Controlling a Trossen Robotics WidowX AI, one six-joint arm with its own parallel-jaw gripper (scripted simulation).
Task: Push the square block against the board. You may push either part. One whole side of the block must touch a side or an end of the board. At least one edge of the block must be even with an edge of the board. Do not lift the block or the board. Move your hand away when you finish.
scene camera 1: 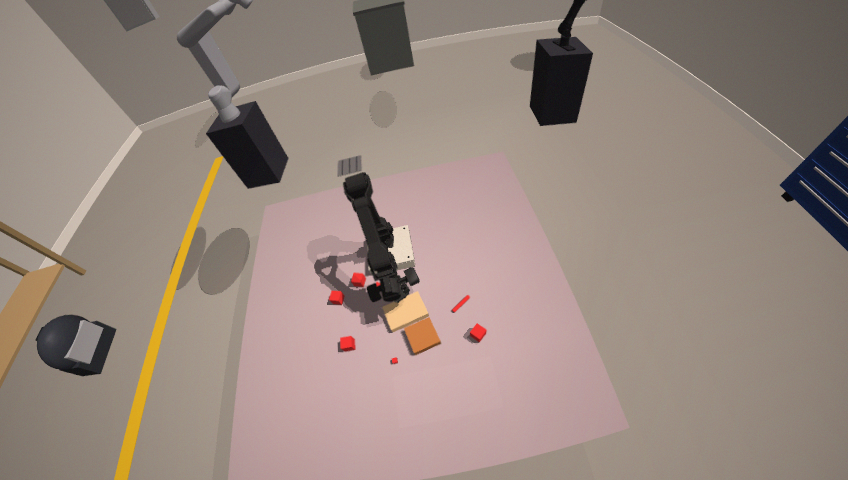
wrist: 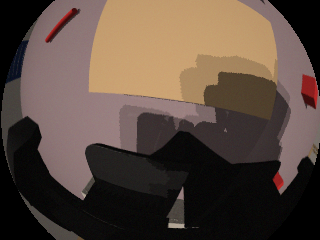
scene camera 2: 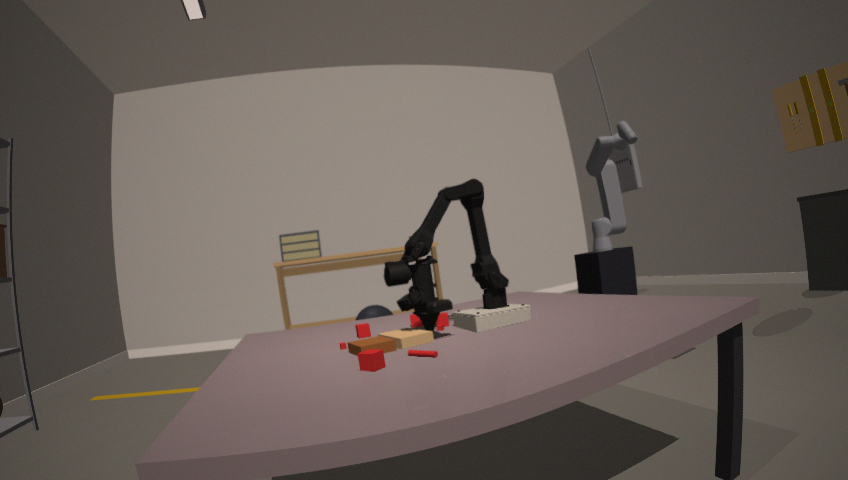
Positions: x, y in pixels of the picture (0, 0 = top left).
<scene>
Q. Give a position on an orange square block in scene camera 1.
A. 422, 335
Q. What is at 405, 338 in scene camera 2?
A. A tan board.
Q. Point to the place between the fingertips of my gripper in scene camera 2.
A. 430, 334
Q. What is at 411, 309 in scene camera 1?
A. A tan board.
</scene>
